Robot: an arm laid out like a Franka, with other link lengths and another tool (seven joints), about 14 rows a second.
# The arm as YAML. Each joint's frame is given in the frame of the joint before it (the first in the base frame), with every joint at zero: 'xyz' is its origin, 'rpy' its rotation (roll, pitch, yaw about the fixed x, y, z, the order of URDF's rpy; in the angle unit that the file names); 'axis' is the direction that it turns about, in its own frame. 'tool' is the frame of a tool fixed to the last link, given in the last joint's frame.
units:
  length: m
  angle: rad
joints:
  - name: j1
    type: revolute
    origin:
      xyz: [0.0, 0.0, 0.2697]
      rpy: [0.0, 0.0, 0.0]
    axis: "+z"
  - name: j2
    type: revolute
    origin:
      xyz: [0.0, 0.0, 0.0]
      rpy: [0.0, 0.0, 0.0]
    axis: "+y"
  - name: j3
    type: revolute
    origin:
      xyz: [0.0, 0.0, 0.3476]
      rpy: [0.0, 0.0, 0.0]
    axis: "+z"
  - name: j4
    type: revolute
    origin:
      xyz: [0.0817, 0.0, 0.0]
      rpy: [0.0, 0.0, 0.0]
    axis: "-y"
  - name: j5
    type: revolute
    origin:
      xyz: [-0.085, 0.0, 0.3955]
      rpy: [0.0, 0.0, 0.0]
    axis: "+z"
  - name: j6
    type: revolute
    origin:
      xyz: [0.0, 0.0, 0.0]
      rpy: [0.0, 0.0, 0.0]
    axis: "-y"
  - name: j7
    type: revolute
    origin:
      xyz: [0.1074, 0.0, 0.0]
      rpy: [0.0, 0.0, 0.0]
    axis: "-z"
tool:
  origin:
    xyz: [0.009, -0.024, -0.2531]
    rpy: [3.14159, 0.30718, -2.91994]
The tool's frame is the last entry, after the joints.
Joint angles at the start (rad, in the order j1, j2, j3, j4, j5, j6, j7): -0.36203, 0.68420, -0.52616, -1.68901, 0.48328, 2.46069, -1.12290
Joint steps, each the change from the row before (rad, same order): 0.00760, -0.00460, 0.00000, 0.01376, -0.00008, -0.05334, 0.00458; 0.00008, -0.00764, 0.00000, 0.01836, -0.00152, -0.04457, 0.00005; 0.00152, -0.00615, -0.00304, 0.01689, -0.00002, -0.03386, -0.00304; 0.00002, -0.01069, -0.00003, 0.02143, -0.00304, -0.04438, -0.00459; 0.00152, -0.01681, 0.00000, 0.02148, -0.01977, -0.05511, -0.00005; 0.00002, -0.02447, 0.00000, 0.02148, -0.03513, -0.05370, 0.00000; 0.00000, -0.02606, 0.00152, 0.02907, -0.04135, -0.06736, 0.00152; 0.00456, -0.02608, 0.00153, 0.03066, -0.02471, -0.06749, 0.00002; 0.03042, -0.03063, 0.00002, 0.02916, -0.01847, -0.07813, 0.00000; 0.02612, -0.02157, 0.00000, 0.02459, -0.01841, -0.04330, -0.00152; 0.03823, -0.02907, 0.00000, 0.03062, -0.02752, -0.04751, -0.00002
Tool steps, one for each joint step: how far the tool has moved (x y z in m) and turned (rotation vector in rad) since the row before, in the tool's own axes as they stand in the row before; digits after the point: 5 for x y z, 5 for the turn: -0.00874, 0.01015, 0.00089, -0.03943, -0.00038, 0.00547; -0.00810, 0.00318, -0.00472, -0.02520, -0.00480, 0.00115; -0.00736, 0.00097, -0.00556, -0.01616, -0.00487, -0.00307; -0.01065, 0.00220, -0.00790, -0.02267, -0.00726, -0.00720; -0.01096, 0.00442, -0.01101, -0.02853, 0.00329, -0.01351; -0.01036, 0.00248, -0.01744, -0.02115, 0.01072, -0.02297; -0.01141, 0.00421, -0.02031, -0.02607, 0.01632, -0.02510; -0.01553, 0.00674, -0.02021, -0.02556, 0.00424, -0.02102; -0.03076, 0.01893, -0.01629, -0.04097, 0.00056, -0.03739; -0.02568, 0.01146, -0.01366, -0.01573, 0.00266, -0.03959; -0.03479, 0.01473, -0.01863, -0.01181, 0.00561, -0.05572
